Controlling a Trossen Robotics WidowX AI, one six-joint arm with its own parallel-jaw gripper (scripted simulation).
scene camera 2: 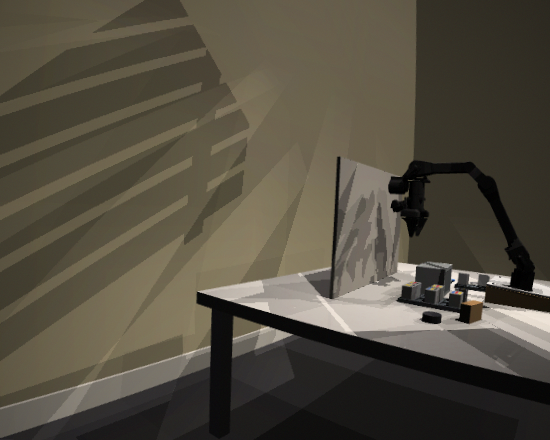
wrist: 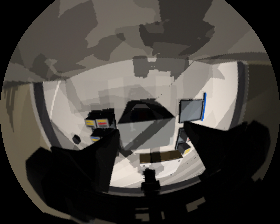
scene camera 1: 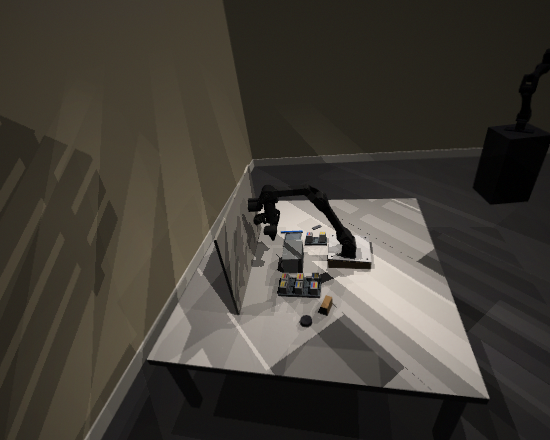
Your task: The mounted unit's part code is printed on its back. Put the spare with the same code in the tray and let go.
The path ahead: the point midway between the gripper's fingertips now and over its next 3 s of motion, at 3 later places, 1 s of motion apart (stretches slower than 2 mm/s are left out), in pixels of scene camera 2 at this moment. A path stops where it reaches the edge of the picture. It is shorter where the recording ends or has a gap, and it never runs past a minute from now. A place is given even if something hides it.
My gripper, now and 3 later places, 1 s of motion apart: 414,236; 465,252; 464,266; 462,279
